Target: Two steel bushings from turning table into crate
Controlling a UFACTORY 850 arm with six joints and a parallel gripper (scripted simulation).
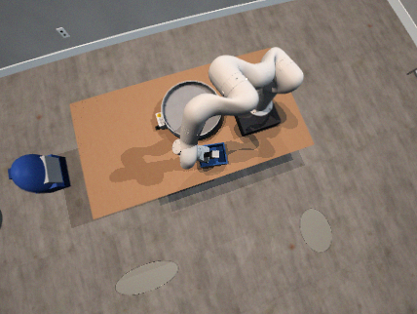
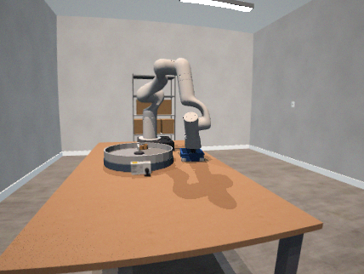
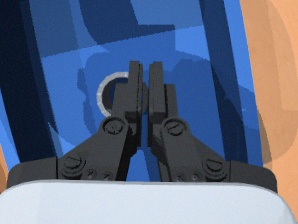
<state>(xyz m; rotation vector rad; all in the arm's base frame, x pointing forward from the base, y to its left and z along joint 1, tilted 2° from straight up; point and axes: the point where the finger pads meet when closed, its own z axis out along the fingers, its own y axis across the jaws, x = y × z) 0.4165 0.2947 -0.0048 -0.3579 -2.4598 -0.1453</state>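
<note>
The blue crate lies 10 mm behind my hand, 10 mm to the right of it and 30 mm below it. Round my hand: grey turning table 60 mm ahead, 360 mm to the right.
</note>
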